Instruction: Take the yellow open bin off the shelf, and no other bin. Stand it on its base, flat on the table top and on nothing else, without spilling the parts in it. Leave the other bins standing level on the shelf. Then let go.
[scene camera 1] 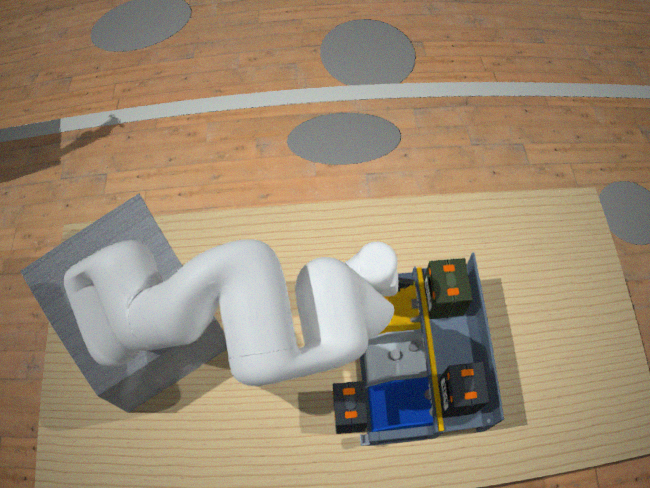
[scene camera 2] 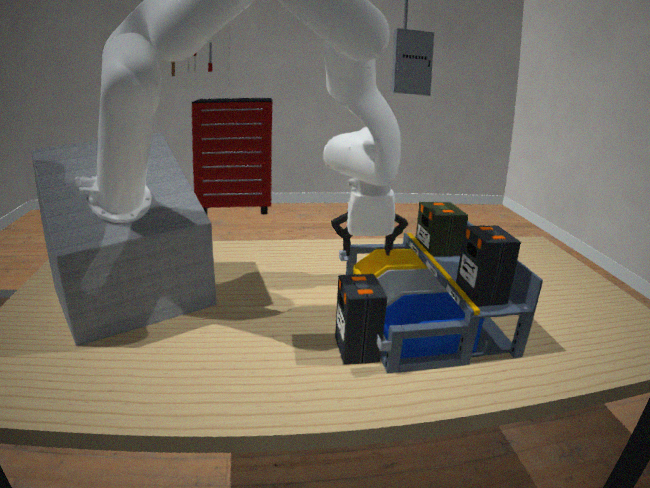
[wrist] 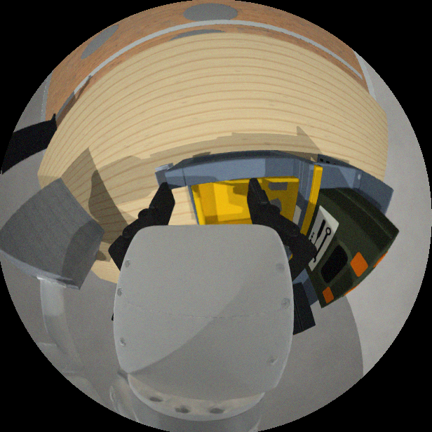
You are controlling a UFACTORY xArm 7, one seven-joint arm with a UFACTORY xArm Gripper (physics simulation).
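Places are measured from the arm's base along level axes (x back, y right, z up), in millimetres.
Where they show: gripper, fingertip midpoint: [scene camera 2: 367, 252]; arm's base, link origin: [scene camera 2: 120, 200].
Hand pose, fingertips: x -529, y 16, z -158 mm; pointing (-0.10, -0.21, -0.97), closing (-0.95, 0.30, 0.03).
Observation:
Things, the pixels of their top centre, and the offset from my fingertips. "*": a spot on its surface instead.
- yellow open bin, top centre: [scene camera 2: 396, 256] [scene camera 1: 400, 303] dx -46, dy +56, dz +7 mm
- shelf, surface spot: [scene camera 2: 431, 330] [scene camera 1: 401, 438] * dx +46, dy +348, dz +5 mm
- grey bin, top centre: [scene camera 2: 411, 279] [scene camera 1: 405, 352] dx -20, dy +167, dz +4 mm
- blue bin, top centre: [scene camera 2: 431, 306] [scene camera 1: 411, 401] dx +1, dy +277, dz +4 mm
- green case, top centre: [scene camera 1: 451, 279] [scene camera 2: 443, 207] dx -141, dy +77, dz +122 mm
- yellow rail, top centre: [scene camera 2: 437, 264] [scene camera 1: 430, 345] dx -72, dy +178, dz +35 mm
The yellow open bin [scene camera 1: 403, 317] [scene camera 2: 393, 259] [wrist: 225, 200] sits level in the shelf [scene camera 1: 399, 435] [scene camera 2: 431, 330] [wrist: 235, 170], at its far end in the second scene view. Small grey shapes show inside it. A grey bin [scene camera 1: 385, 366] [scene camera 2: 409, 281] is beside it, then a blue bin [scene camera 1: 409, 401] [scene camera 2: 425, 308]; both look level. My gripper [scene camera 2: 367, 252] [wrist: 208, 189] is open and points down. In the wrist view one finger is outside the yellow bin's front wall and the other is over its inside. The arm hides the gripper in the first scene view.
A black case [scene camera 1: 350, 407] [scene camera 2: 362, 320] stands on the table before the blue bin. A green case [scene camera 1: 448, 289] [scene camera 2: 442, 231] [wrist: 347, 240] and another black case [scene camera 1: 466, 388] [scene camera 2: 489, 267] stand behind the yellow rail [scene camera 1: 431, 354] [scene camera 2: 446, 275] [wrist: 313, 200]. A grey block [scene camera 2: 141, 273] [wrist: 50, 230] carries the arm.

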